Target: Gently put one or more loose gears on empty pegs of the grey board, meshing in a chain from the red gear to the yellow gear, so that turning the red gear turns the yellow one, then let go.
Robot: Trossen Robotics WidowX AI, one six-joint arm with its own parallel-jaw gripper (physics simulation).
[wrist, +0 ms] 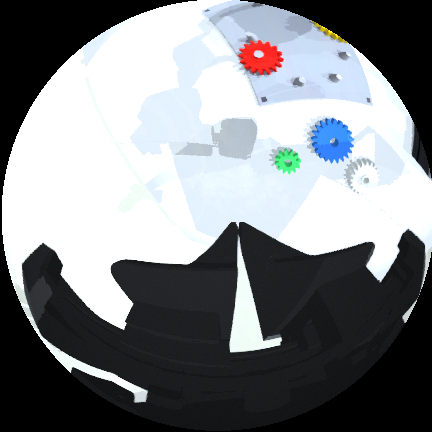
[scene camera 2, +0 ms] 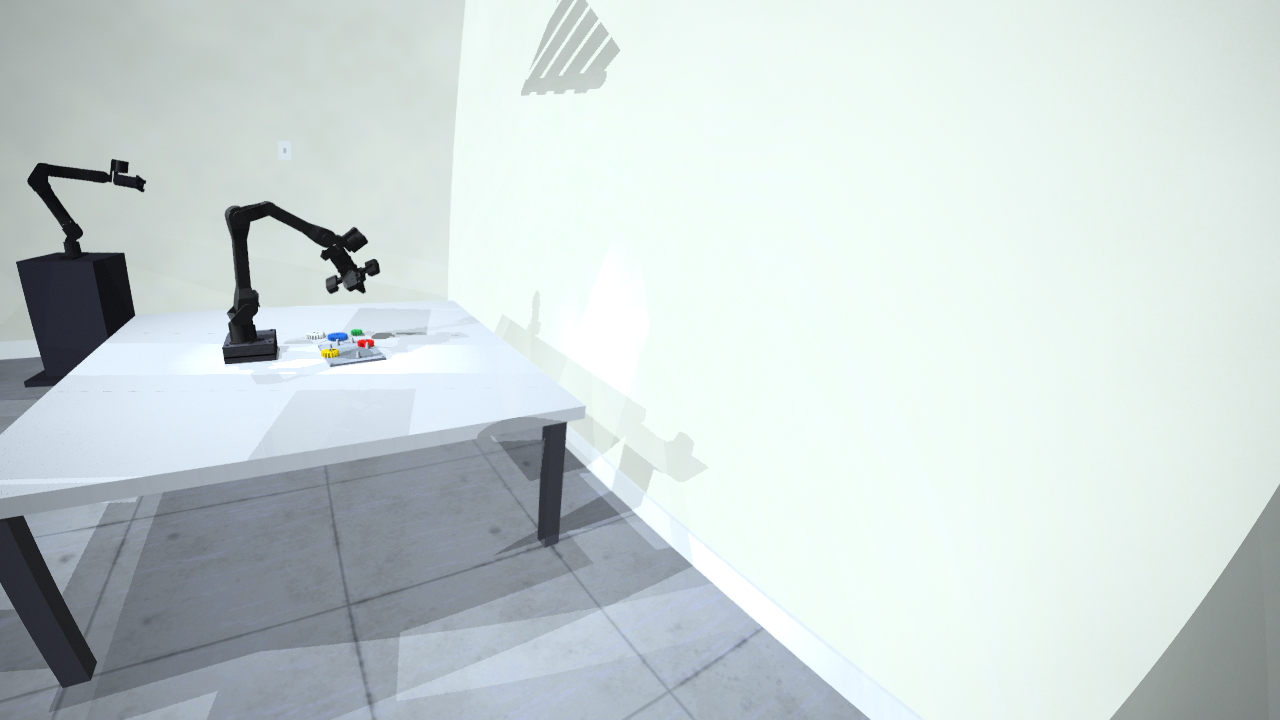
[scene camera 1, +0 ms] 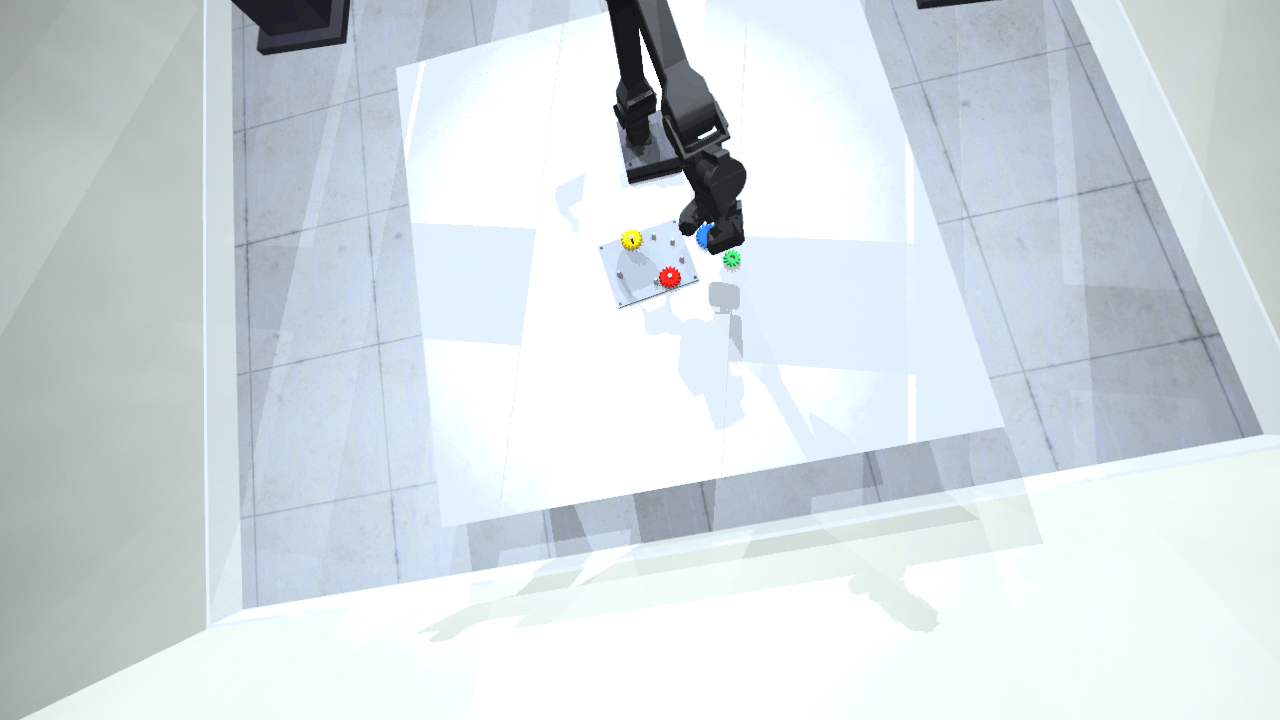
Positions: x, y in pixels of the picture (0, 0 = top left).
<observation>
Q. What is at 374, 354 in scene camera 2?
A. A grey board.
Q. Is my gripper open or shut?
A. Shut.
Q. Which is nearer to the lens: the blue gear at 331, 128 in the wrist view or the white gear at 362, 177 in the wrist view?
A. The blue gear.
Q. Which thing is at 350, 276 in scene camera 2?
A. My gripper.
</observation>
